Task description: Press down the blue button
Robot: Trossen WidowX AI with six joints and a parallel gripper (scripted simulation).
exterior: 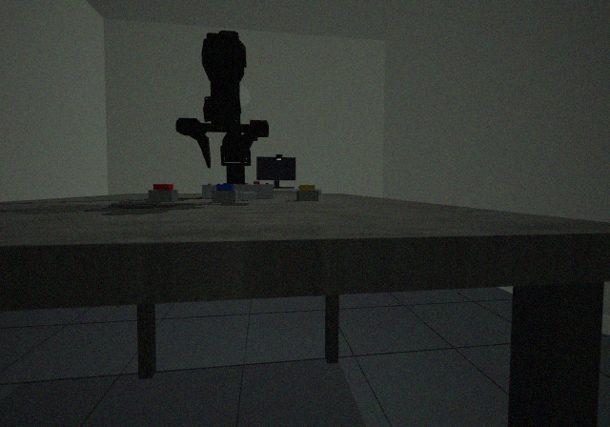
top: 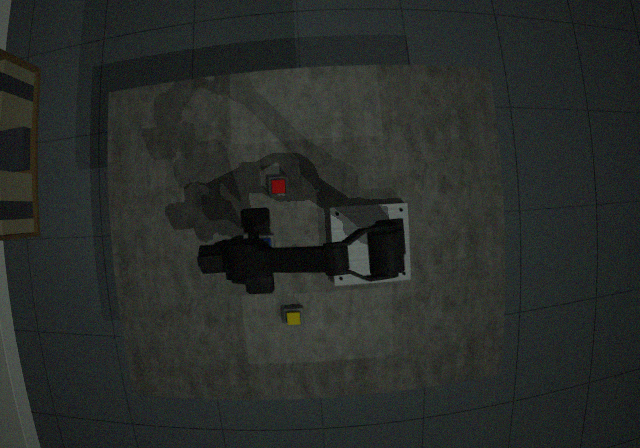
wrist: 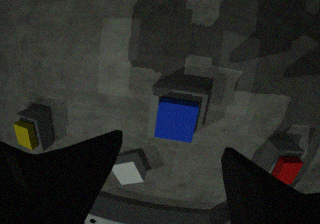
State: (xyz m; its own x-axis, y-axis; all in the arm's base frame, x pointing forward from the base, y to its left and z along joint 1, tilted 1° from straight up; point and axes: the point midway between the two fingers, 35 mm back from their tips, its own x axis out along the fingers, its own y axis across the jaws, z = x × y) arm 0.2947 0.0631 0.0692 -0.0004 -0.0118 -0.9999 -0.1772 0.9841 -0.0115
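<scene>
Right now the blue button is 4 cm below my gripper tip. The rest, counted from my gripper tip: small white block: 9 cm behind, 6 cm below, 3 cm to the left; red button: 15 cm to the right, 4 cm below, 2 cm behind; yellow button: 17 cm to the left, 9 cm behind, 4 cm below.
</scene>
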